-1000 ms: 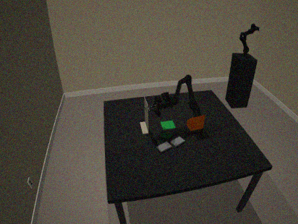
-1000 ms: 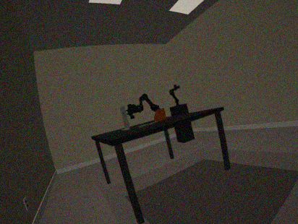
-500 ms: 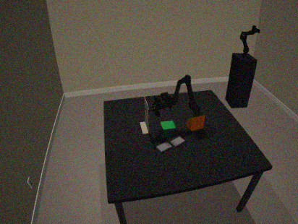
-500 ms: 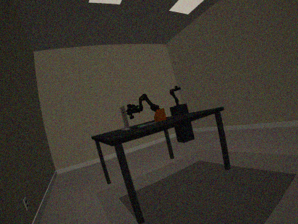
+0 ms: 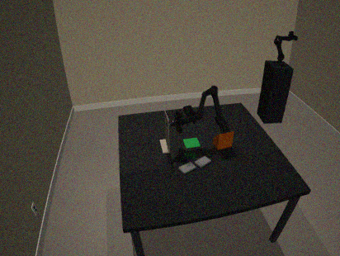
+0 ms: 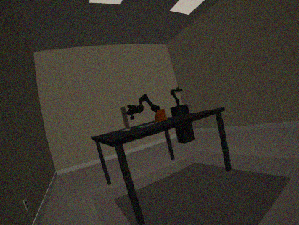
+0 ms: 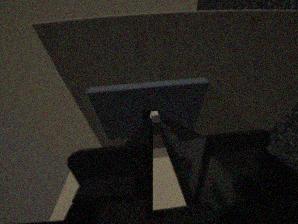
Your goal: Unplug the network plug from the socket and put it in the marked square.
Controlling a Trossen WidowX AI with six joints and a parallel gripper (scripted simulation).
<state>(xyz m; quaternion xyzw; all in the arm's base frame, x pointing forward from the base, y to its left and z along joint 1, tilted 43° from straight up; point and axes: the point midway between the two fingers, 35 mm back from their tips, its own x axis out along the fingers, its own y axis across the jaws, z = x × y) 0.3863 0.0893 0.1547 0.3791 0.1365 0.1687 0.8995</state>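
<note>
Now: the green marked square 180 mm behind my gripper tip, 30 mm to the right of it and 210 mm below it. The rest, counted from my gripper tip: upright panel: 30 mm ahead, 80 mm below.
</note>
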